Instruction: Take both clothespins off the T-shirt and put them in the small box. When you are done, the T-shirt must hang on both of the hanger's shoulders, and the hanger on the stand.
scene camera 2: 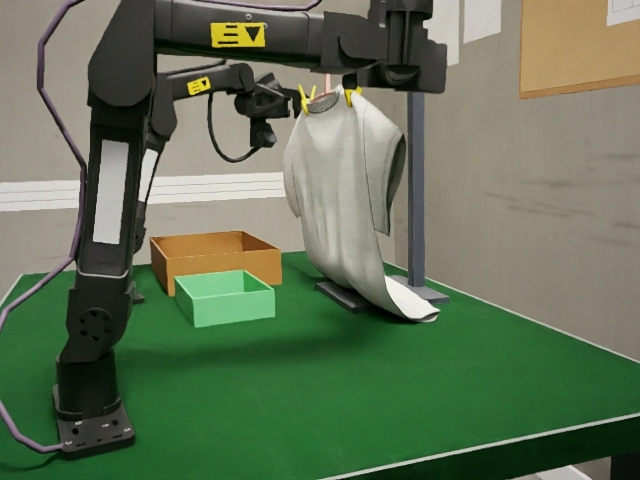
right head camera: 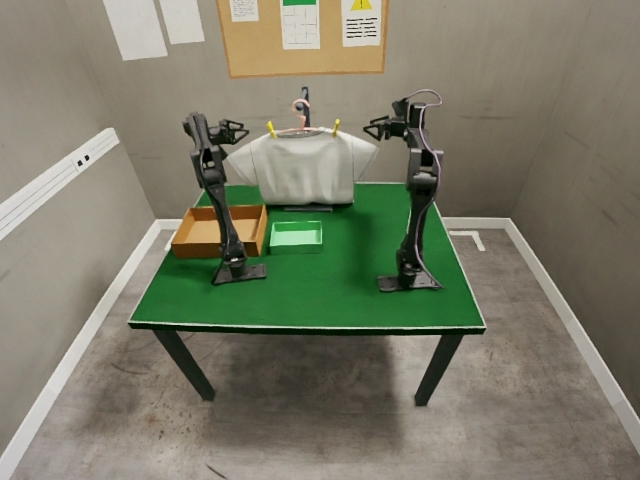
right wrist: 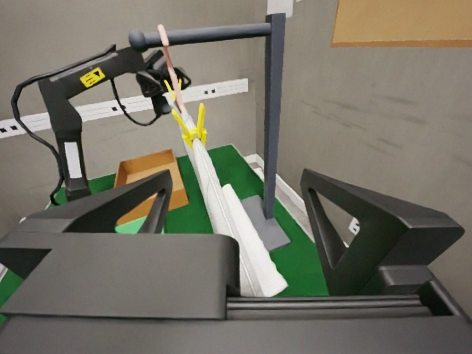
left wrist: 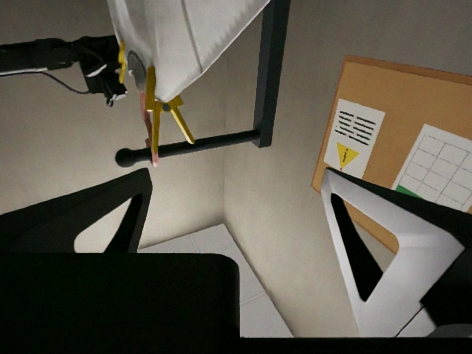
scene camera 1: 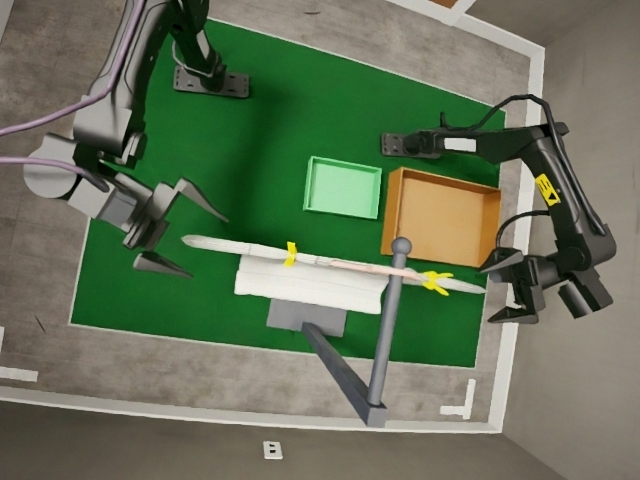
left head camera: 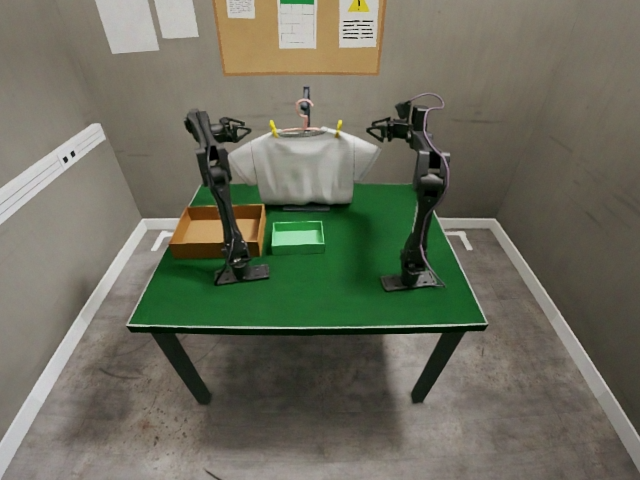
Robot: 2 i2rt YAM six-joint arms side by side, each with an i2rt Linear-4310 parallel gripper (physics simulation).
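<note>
The white T-shirt [left head camera: 305, 170] [scene camera 1: 310, 284] [scene camera 2: 336, 191] hangs on the pink hanger [left head camera: 305, 121] [right wrist: 172, 75], whose hook is over the arm of the grey stand [scene camera 1: 387, 335] [right wrist: 273, 120]. One yellow clothespin [left head camera: 273, 128] [scene camera 1: 436, 282] [left wrist: 157, 110] clips the shoulder at the left in the left head camera; another clothespin [left head camera: 338, 128] [scene camera 1: 291, 254] [right wrist: 195, 132] clips the other. The small green box [left head camera: 298, 248] [scene camera 1: 343, 186] is empty. My left gripper [scene camera 1: 484, 296] [left wrist: 236, 177] is open beside one sleeve. My right gripper [scene camera 1: 209, 249] [right wrist: 236, 176] is open near the other sleeve's end.
A larger orange-brown box [left head camera: 248, 250] [scene camera 1: 439, 222] [scene camera 2: 224, 266] stands beside the small box, behind my left arm's base in the left head camera. The stand's base plate [scene camera 1: 330, 320] lies under the shirt. The shirt's lower hem trails onto the green table [left head camera: 310, 304].
</note>
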